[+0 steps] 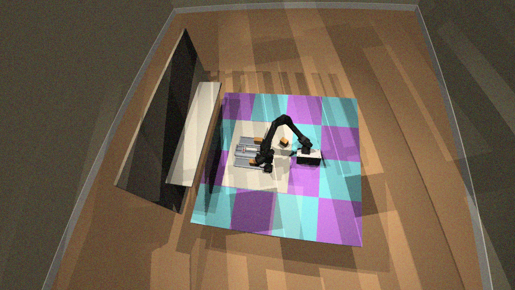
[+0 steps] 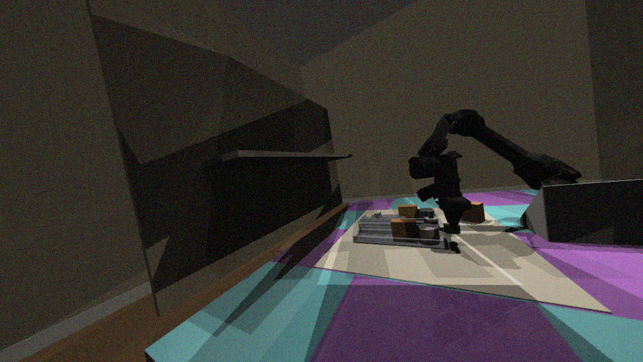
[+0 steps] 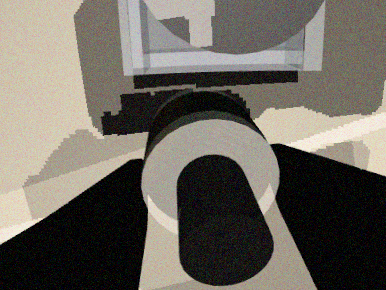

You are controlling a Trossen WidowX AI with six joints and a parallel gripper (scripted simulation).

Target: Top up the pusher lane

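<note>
The brown box is 7 cm behind my gripper tip, 23 cm to the right of it and 2 cm below it. Also, from my gripper tip: lane unit 20 cm ahead, 10 cm to the right, 4 cm below.
</note>
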